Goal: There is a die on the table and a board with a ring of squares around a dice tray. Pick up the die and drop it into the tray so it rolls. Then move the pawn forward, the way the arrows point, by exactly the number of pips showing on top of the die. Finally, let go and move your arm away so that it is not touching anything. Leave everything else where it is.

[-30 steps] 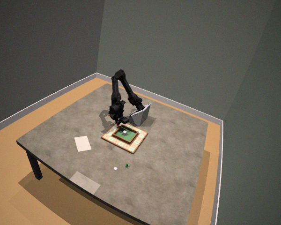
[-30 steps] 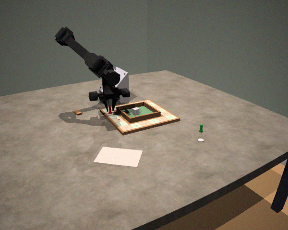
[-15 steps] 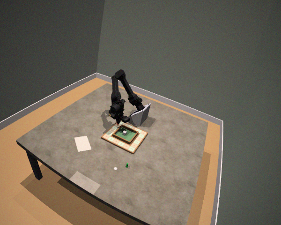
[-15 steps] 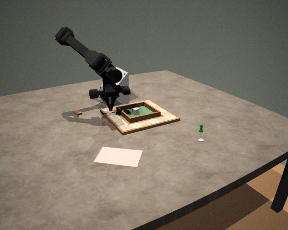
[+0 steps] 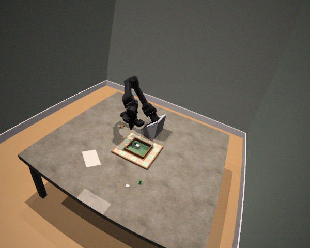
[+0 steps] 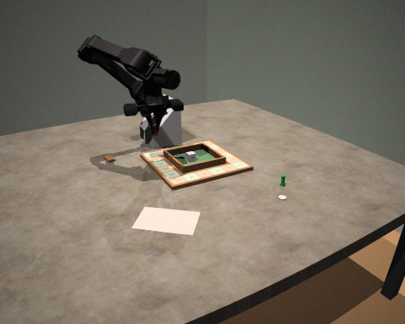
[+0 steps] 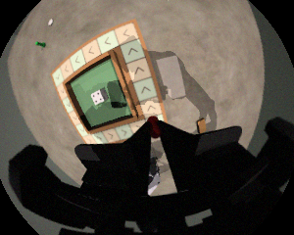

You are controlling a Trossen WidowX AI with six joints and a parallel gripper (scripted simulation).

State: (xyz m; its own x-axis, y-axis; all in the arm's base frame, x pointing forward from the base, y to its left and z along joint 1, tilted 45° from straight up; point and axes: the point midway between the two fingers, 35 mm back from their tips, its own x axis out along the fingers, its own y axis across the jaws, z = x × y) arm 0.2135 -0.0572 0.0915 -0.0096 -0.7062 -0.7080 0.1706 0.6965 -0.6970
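Right now my gripper tip is 6 cm short of the white die, 10 cm to the right of it and 8 cm above it. The rest, counted from my gripper tip: red pawn: 1 cm above; then green dice tray: 6 cm ahead, 11 cm to the left, 10 cm below; then small brown block: 11 cm behind, 14 cm to the right, 11 cm below.
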